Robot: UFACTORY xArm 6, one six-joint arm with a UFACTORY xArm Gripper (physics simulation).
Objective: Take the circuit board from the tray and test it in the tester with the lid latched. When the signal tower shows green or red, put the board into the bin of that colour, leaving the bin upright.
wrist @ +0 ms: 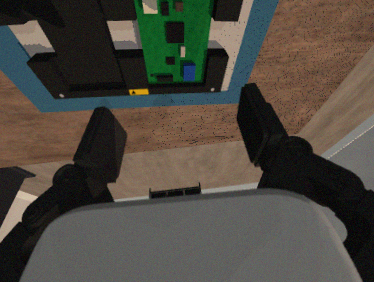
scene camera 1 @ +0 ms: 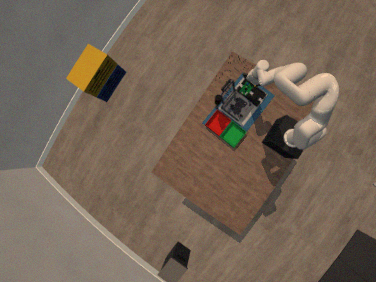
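Pixels of known places: gripper, between the fingertips: [wrist: 176, 111] [scene camera 1: 250, 83]; arm's base, origin of its link: [scene camera 1: 292, 138].
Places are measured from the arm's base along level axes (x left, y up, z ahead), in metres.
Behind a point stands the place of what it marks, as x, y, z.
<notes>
The green circuit board [scene camera 1: 246, 88] {-0.222, -0.174, 0.450} [wrist: 159, 55] {-0.237, -0.179, 0.429} lies in the black tray [scene camera 1: 258, 96] {-0.214, -0.181, 0.333} [wrist: 175, 89] {-0.279, -0.171, 0.441}. My gripper [wrist: 176, 111] {-0.230, -0.077, 0.444} is open and empty; in the wrist view its fingertips are apart from the board, below the tray's near edge. In the scene view the arm's wrist is beside the tray and the fingers are hard to make out. The grey tester [scene camera 1: 239, 107] {-0.038, -0.130, 0.423} is beside the tray, and its lid [scene camera 1: 228, 90] {-0.077, -0.027, 0.556} appears raised. The red bin [scene camera 1: 218, 123] {0.144, -0.193, 0.503} and green bin [scene camera 1: 233, 135] {0.167, -0.193, 0.348} stand upright side by side beyond the tester.
A blue mat [scene camera 1: 254, 119] {-0.034, -0.197, 0.267} [wrist: 47, 104] {-0.287, -0.197, 0.240} lies under the tray and tester on the wooden table [scene camera 1: 210, 165] {0.473, -0.199, 0.382} [wrist: 320, 35] {-0.248, -0.199, 0.636}. A small dark object [scene camera 1: 218, 99] {0.044, 0.059, 0.575} stands left of the tester; no signal light can be made out. The black arm base [scene camera 1: 278, 136] {0.040, -0.006, 0.090} is right of the bins.
</notes>
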